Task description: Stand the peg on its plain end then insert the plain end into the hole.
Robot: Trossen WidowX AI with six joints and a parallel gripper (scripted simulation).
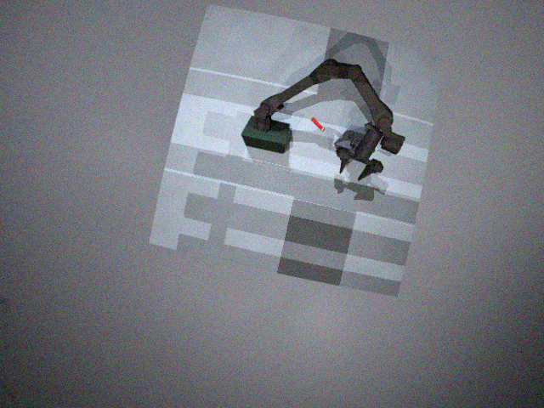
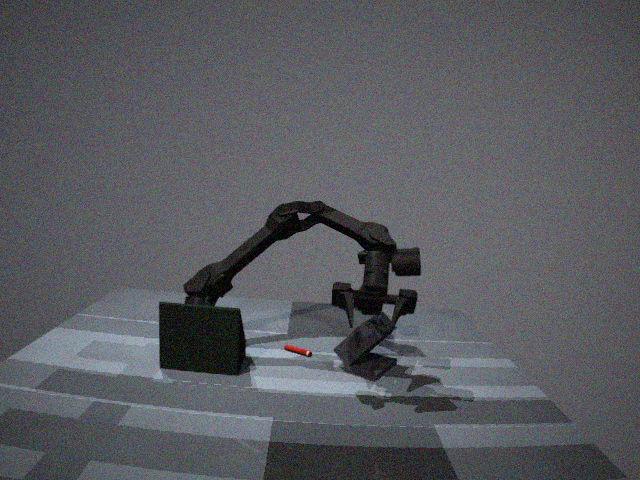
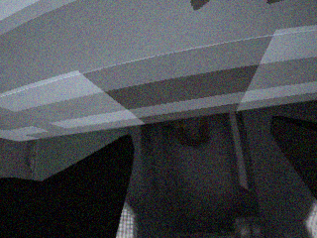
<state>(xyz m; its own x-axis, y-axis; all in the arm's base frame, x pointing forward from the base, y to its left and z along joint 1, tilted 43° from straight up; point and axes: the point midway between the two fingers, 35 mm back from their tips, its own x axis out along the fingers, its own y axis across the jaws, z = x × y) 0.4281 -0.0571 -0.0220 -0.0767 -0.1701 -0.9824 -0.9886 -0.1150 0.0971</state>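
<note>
The red peg lies 17 cm behind my gripper tip, 22 cm to the left of it and 15 cm below it. Also, from my gripper tip: grey sloped panel 1 cm behind, 19 cm to the left, 8 cm below; then dark base plate 1 cm ahead, 18 cm to the left, 15 cm below.
</note>
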